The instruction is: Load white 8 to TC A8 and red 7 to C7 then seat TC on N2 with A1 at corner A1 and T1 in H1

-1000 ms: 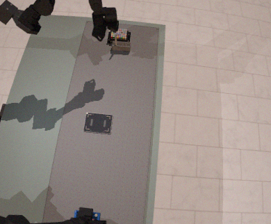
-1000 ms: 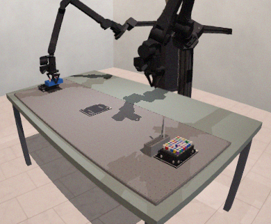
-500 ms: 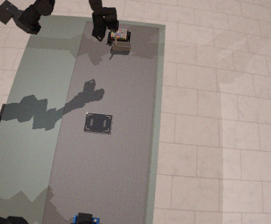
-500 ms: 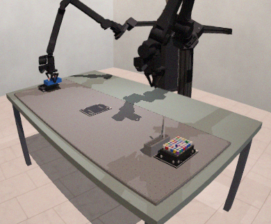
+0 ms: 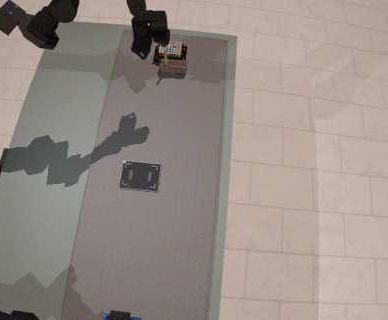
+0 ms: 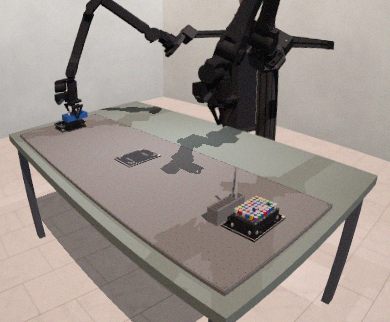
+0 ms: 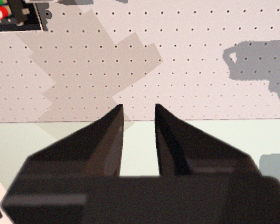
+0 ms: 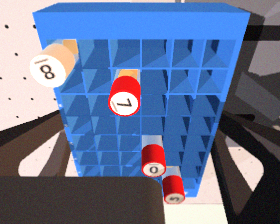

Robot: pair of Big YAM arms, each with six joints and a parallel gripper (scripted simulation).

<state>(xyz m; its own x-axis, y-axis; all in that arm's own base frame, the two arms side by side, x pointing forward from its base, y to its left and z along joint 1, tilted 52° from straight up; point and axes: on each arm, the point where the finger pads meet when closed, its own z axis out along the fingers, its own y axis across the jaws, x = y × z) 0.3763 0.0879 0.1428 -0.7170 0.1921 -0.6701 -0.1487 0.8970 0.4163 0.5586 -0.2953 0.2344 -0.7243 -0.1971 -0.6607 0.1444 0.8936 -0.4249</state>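
Now: right hand 90 mm to the left of the raised nest, 60 mm above it and 10 mm short of it. From my right hand the other things lie so: holder 1150 mm to the left, 110 mm behind, 70 mm below; tube carrier right at my right hand.
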